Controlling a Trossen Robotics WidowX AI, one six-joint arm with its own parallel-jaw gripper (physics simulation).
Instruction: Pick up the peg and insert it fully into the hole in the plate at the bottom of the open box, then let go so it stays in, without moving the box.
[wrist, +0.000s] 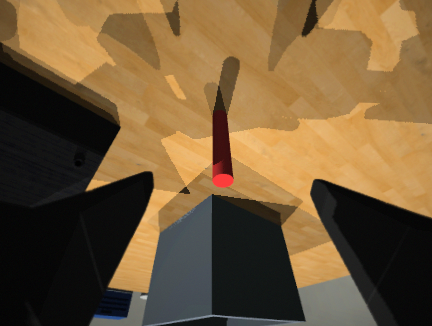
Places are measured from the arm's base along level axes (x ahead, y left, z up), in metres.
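Pixels of known places: gripper, fingertip midpoint: (232, 183).
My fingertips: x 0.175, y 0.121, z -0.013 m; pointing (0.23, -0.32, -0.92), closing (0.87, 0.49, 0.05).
Behind a point stands the place of what it marks.
The red peg (222, 147) @(x 0.176, y 0.112, z -0.054 m) stands upright on the wooden table in the middle of the wrist view, with its bright round top towards the camera. The grey box (245, 260) @(x 0.290, y -0.015, z -0.029 m) stands just below the peg in the view, one vertical corner facing the camera; a bit of its open rim shows at the bottom edge. The plate and its hole inside the box are hidden. My gripper (232, 183) @(x 0.175, y 0.121, z -0.014 m) is open, with nothing held. Its two black fingers come in from the lower left and lower right, and the peg's top appears between the fingertips but is not touched.
A large dark block-like object (50, 135) @(x 0.061, y 0.050, z -0.063 m) with a small knob is at the left. The wooden table (350, 160) @(x 0.347, y 0.135, z -0.108 m) carries several shadows around the peg. A blue and black item (114, 304) shows at the lower left, beyond the table's edge, and grey floor shows at the lower right.
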